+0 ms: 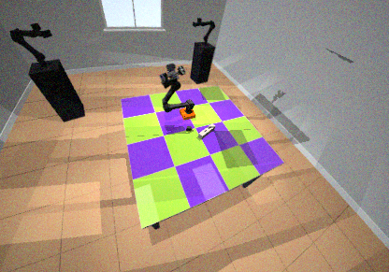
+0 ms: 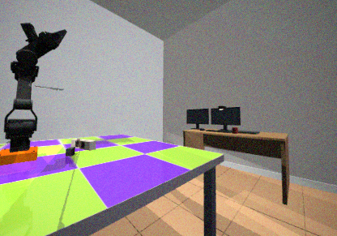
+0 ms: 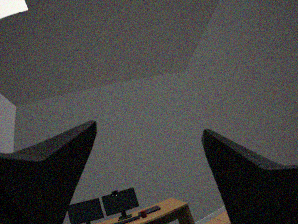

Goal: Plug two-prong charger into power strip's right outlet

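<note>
My gripper tip is now 11 cm short of the black two-prong charger, 16 cm to the right of it and 58 cm above it.
</note>
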